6 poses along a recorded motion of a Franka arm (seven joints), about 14 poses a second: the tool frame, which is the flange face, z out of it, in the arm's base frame.
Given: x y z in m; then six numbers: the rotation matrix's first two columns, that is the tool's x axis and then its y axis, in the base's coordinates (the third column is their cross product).
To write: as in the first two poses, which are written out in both.
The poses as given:
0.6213 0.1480 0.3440 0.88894 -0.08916 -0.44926 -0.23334 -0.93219 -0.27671
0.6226 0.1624 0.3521 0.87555 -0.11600 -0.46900 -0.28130 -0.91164 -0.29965
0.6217 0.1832 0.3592 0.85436 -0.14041 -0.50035 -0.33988 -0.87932 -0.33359
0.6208 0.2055 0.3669 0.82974 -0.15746 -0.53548 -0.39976 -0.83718 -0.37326
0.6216 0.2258 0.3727 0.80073 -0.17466 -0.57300 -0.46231 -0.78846 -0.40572
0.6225 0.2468 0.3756 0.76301 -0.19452 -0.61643 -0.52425 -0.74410 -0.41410
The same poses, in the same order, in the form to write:
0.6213 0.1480 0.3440 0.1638 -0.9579 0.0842 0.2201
0.6226 0.1624 0.3521 0.1824 -0.9511 0.1044 0.2265
0.6217 0.1832 0.3592 0.2098 -0.9398 0.1278 0.2377
0.6208 0.2055 0.3669 0.2424 -0.9253 0.1506 0.2499
0.6216 0.2258 0.3727 0.2739 -0.9085 0.1753 0.2625
0.6225 0.2468 0.3756 0.2955 -0.8912 0.2016 0.2790

